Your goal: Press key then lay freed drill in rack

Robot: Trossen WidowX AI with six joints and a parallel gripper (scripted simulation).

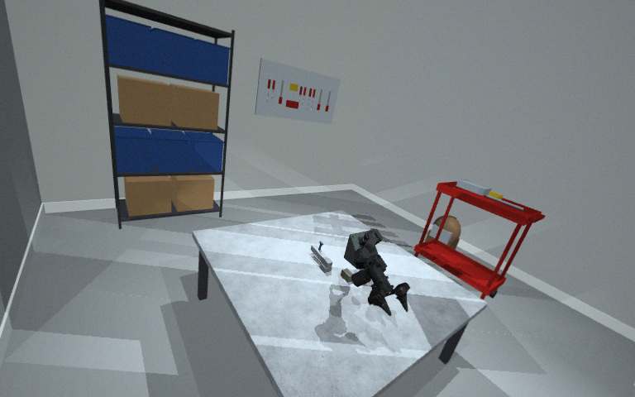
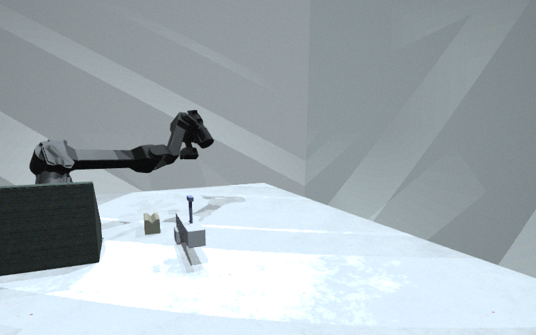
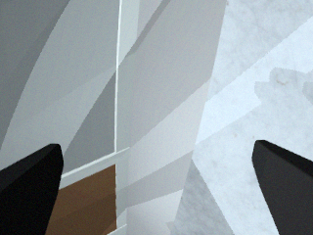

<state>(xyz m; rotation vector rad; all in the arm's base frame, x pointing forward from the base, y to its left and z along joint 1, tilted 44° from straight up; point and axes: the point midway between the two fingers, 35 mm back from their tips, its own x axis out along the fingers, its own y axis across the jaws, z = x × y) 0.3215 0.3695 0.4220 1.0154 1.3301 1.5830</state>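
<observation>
The grey holder block is 20 mm behind my gripper tip, 600 mm to the right of it and 140 mm below it. From my gripper tip the other things lie so: rack (110 mm behind, 440 mm to the right, 170 mm below).
</observation>
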